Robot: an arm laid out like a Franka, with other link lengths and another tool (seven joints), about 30 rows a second.
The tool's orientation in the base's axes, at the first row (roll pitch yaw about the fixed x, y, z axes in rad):
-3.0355 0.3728 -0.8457
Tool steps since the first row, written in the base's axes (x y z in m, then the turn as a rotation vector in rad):
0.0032 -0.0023 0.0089 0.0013 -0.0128 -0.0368
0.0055 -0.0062 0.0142 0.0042 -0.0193 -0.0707
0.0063 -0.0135 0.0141 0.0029 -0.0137 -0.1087
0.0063 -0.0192 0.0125 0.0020 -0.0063 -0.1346
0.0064 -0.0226 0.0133 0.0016 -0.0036 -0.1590
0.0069 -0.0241 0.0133 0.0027 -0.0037 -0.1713
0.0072 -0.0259 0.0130 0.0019 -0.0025 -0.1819
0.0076 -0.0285 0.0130 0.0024 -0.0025 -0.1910
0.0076 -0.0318 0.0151 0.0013 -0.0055 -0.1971
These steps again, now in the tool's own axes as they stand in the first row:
0.0003 -0.0019 -0.0095 0.0231 0.0107 0.0295
0.0025 -0.0017 -0.0162 0.0418 0.0159 0.0582
0.0082 0.0023 -0.0187 0.0509 0.0171 0.0955
0.0127 0.0060 -0.0191 0.0547 0.0157 0.1222
0.0149 0.0080 -0.0211 0.0614 0.0167 0.1458
0.0162 0.0086 -0.0217 0.0666 0.0171 0.1569
0.0178 0.0095 -0.0220 0.0692 0.0181 0.1673
0.0198 0.0108 -0.0230 0.0728 0.0186 0.1756
0.0214 0.0127 -0.0261 0.0764 0.0219 0.1804

